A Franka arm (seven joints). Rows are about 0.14 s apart.
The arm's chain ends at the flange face. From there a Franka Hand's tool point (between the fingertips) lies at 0.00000 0.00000 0.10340 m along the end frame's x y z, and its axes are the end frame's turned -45 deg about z.
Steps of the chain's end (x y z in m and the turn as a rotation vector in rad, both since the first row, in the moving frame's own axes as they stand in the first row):
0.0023, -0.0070, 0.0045, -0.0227, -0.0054, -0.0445
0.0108, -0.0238, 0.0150, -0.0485, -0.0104, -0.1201
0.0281, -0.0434, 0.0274, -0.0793, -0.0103, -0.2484
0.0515, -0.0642, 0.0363, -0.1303, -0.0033, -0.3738
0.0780, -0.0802, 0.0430, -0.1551, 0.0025, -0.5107
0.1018, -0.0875, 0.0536, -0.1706, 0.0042, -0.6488
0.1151, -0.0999, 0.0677, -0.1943, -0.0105, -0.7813
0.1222, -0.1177, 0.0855, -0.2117, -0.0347, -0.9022
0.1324, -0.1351, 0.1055, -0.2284, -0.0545, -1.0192
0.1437, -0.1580, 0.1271, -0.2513, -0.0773, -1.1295
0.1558, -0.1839, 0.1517, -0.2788, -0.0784, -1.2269
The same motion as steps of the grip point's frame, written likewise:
0.0046, -0.0020, 0.0045, -0.0122, -0.0199, -0.0445
0.0203, -0.0062, 0.0149, -0.0269, -0.0416, -0.1201
0.0447, -0.0050, 0.0271, -0.0488, -0.0634, -0.2484
0.0740, 0.0019, 0.0354, -0.0898, -0.0945, -0.3738
0.1041, 0.0122, 0.0418, -0.1114, -0.1079, -0.5107
0.1266, 0.0258, 0.0522, -0.1236, -0.1177, -0.6488
0.1436, 0.0283, 0.0658, -0.1300, -0.1448, -0.7813
0.1595, 0.0219, 0.0833, -0.1252, -0.1742, -0.9022
0.1779, 0.0182, 0.1029, -0.1230, -0.2000, -1.0192
0.2008, 0.0121, 0.1239, -0.1230, -0.2324, -1.1295
0.2283, 0.0052, 0.1479, -0.1417, -0.2526, -1.2269

